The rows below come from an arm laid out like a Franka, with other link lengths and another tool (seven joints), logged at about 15 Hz.
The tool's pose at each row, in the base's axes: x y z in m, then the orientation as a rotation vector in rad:
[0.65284 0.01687 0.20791 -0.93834 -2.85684 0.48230]
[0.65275 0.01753 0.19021 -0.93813 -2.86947 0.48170]
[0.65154 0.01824 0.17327 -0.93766 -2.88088 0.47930]
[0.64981 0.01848 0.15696 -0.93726 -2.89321 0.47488]
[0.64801 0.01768 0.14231 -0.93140 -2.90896 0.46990]
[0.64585 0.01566 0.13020 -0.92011 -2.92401 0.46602]
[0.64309 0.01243 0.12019 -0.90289 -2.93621 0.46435]
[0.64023 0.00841 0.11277 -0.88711 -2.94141 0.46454]
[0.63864 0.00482 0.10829 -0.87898 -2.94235 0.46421]
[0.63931 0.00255 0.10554 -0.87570 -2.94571 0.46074]
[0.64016 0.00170 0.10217 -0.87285 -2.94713 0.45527]
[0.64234 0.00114 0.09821 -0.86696 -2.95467 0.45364]
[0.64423 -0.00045 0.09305 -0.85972 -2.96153 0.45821]
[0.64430 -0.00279 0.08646 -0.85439 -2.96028 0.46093]
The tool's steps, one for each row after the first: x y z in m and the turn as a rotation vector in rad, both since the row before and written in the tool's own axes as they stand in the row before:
[0.00059 0.00622 0.01657 -0.00516 -0.01092 -0.00089]
[0.00169 0.00530 0.01606 -0.00567 -0.00919 -0.00107]
[0.00196 0.00436 0.01569 -0.00715 -0.00934 -0.00115]
[0.00150 0.00290 0.01442 -0.00814 -0.01123 -0.00491]
[0.00113 0.00088 0.01238 -0.00667 -0.01006 -0.00831]
[0.00095 -0.00108 0.01078 -0.00378 -0.00729 -0.01188]
[0.00055 -0.00255 0.00852 -0.00032 -0.00199 -0.01051]
[-0.00039 -0.00238 0.00545 0.00021 0.00064 -0.00535]
[-0.00165 -0.00064 0.00317 -0.00289 -0.00135 -0.00239]
[-0.00100 0.00075 0.00335 -0.00337 0.00095 -0.00209]
[-0.00194 0.00184 0.00369 -0.00310 -0.00529 -0.00420]
[-0.00217 0.00118 0.00516 0.00078 -0.00643 -0.00484]
[-0.00091 0.00004 0.00693 0.00243 0.00115 -0.00334]

